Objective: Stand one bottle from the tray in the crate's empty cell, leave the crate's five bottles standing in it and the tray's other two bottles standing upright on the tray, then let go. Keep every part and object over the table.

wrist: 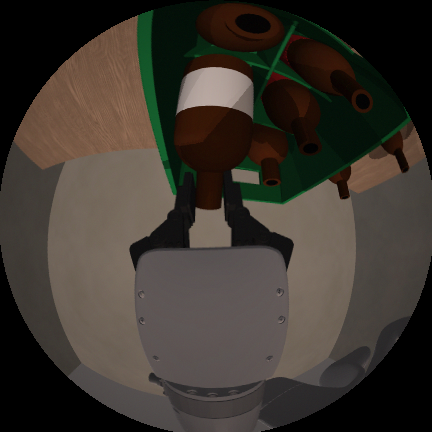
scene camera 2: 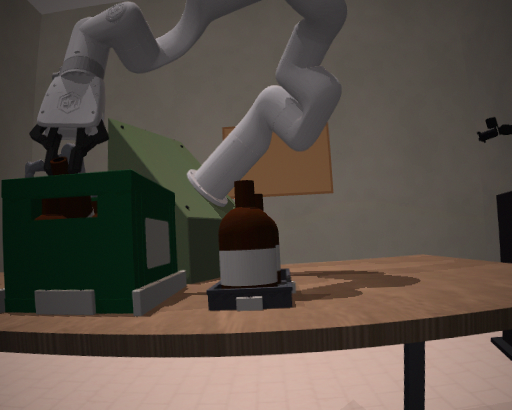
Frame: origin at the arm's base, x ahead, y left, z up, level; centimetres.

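Where they show: gripper, fingertip midpoint: (wrist: 208, 180); arm's base, link origin: (scene camera 2: 206, 189).
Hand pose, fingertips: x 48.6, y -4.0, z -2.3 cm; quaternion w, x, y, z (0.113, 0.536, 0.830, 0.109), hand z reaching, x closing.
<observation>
Each offset is from my fingertips to the top centre of the thing. "*": to the spot under its first point. Level surfaces: height alone.
The gripper (scene camera 2: 65, 167) (wrist: 208, 187) is shut on the neck of a brown bottle (scene camera 2: 59, 166) (wrist: 214, 137) with a white label. Its body reaches down into the green crate @(dy +3.1, dx -6.1, dz -1.4 cm) (scene camera 2: 70, 260) (wrist: 145, 60) by the left wall in the wrist view. Its neck stands above the crate's rim and looks slightly tilted; its base is hidden. Other bottles @(* dy -3.7, dx -13.3, dz -2.6 cm) (wrist: 240, 27) @(dy +5.4, dx -15.6, dz -2.6 cm) (wrist: 322, 65) @(dy +7.4, dx -7.4, dz -2.6 cm) (wrist: 291, 105) @(dy +9.6, dx +1.1, dz -2.6 cm) (wrist: 269, 147) stand in the crate; any behind the held one is hidden. Two bottles @(dy +27.2, dx -4.3, dz -2.9 cm) (scene camera 2: 248, 230) (wrist: 395, 145) (wrist: 341, 175) stand upright on the dark tray @(* dy +25.8, dx +1.1, dz -17.6 cm) (scene camera 2: 225, 299).
The tray is to the right of the crate in the scene view. Grey blocks (scene camera 2: 65, 302) (scene camera 2: 159, 292) border the crate's base. A green sloped panel (scene camera 2: 150, 155) stands behind the crate. The wooden table @(dz -18.9 cm) (scene camera 2: 350, 305) (wrist: 90, 90) has its front edge near both crate and tray.
</observation>
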